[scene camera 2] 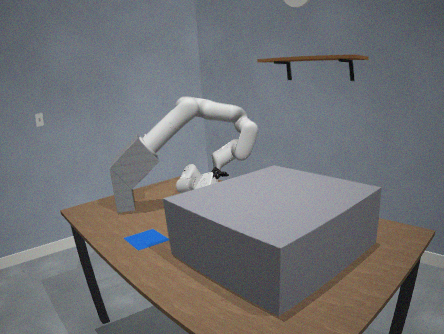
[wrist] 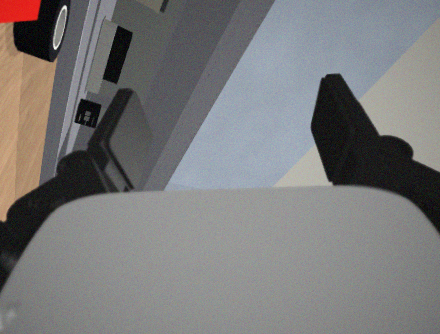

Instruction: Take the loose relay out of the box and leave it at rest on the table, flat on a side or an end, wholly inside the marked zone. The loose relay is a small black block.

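Places are measured from the arm's base along level axes (x right, y ahead, z up), in millimetres.
Where they show: gripper, fingertip midpoint: [wrist: 227, 107]; arm's base, link origin: [scene camera 2: 147, 147].
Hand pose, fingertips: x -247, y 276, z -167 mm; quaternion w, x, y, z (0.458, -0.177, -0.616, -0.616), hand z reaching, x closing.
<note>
Each offset is from my fingertips to the top centre of the thing. "*": to the spot under its first point. Level surfaces: height alone.
The large grey box @(dy +490, dx +84, dz +94 mm) [scene camera 2: 272, 207] [wrist: 215, 75] stands on the table; its open side faces away from scene camera 2. In the wrist view, inside it at the upper left, a plain black block @(* dy +366, dx +67, dz -44 mm) [wrist: 118, 55] lies against a light grey piece, and a smaller black block @(dy +310, dx +165, dz -48 mm) [wrist: 88, 113] with pale markings is near the left fingertip. I cannot tell whether either is the loose relay. The marked zone, a blue patch @(* dy +121, dx +418, dz -108 mm) [scene camera 2: 146, 239], lies left of the box. My gripper [scene camera 2: 220, 173] [wrist: 227, 107] is open and empty, low behind the box, near its open side.
The wooden table @(dz -109 mm) [scene camera 2: 112, 242] [wrist: 27, 120] carries the arm's grey angled mount [scene camera 2: 131, 170]. A red object @(* dy +41, dx +4, dz -98 mm) [wrist: 17, 10] and a black object with a white ring @(dy +98, dx +14, dz -90 mm) [wrist: 37, 32] show beside the box. A wall shelf [scene camera 2: 312, 58] hangs above at the right.
</note>
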